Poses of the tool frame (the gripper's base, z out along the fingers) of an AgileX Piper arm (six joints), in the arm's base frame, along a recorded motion.
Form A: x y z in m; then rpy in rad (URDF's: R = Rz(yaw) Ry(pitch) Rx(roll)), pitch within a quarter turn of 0, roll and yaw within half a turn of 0.
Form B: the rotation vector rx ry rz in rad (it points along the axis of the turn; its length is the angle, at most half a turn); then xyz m. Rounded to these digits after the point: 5 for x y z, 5 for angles.
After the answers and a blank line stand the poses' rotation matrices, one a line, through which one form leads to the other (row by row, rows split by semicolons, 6 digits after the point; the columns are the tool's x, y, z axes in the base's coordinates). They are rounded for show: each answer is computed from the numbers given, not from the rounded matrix.
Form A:
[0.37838, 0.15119, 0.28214, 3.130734, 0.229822, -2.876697]
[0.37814, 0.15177, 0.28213, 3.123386, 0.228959, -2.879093]
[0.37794, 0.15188, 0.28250, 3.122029, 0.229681, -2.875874]
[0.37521, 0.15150, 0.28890, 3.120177, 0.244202, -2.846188]
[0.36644, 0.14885, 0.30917, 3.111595, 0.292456, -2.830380]
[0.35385, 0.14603, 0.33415, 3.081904, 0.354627, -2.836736]
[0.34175, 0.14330, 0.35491, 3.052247, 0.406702, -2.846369]
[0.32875, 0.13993, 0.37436, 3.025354, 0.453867, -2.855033]
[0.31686, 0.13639, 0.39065, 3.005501, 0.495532, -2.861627]
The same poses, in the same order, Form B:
[-0.38672, 2.88884, 0.06011, 0.37838, 0.15119, 0.28214]
[-0.38467, 2.89068, 0.07020, 0.37814, 0.15177, 0.28213]
[-0.38949, 2.88950, 0.07282, 0.37794, 0.15188, 0.28250]
[-0.43085, 2.86987, 0.08314, 0.37521, 0.15150, 0.28890]
[-0.44875, 2.81987, 0.10749, 0.36644, 0.14885, 0.30917]
[-0.43929, 2.76111, 0.15857, 0.35385, 0.14603, 0.33415]
[-0.42878, 2.71159, 0.20464, 0.34175, 0.14330, 0.35491]
[-0.42120, 2.66568, 0.24438, 0.32875, 0.13993, 0.37436]
[-0.41603, 2.62434, 0.27306, 0.31686, 0.13639, 0.39065]

-0.939744 -0.264180 0.217003; -0.254925 0.964415 0.070117; -0.227804 0.010573 -0.973650
-0.940542 -0.263443 0.214428; -0.252723 0.964512 0.076468; -0.226964 0.017731 -0.973742
-0.939565 -0.266850 0.214498; -0.255707 0.963550 0.078650; -0.227667 0.019049 -0.973553
-0.928300 -0.296014 0.225022; -0.282489 0.954958 0.090860; -0.241782 0.020779 -0.970108
-0.911541 -0.314307 0.265148; -0.293211 0.948887 0.116795; -0.288305 0.028720 -0.957108
-0.894535 -0.319381 0.312734; -0.281480 0.945974 0.160943; -0.347241 0.055941 -0.936106
-0.878696 -0.323563 0.350998; -0.267221 0.942651 0.200004; -0.395583 0.081949 -0.914767
-0.862109 -0.329522 0.384946; -0.254038 0.938376 0.234339; -0.438444 0.104235 -0.892693
-0.845464 -0.335768 0.415272; -0.243085 0.934353 0.260566; -0.475500 0.119353 -0.871582

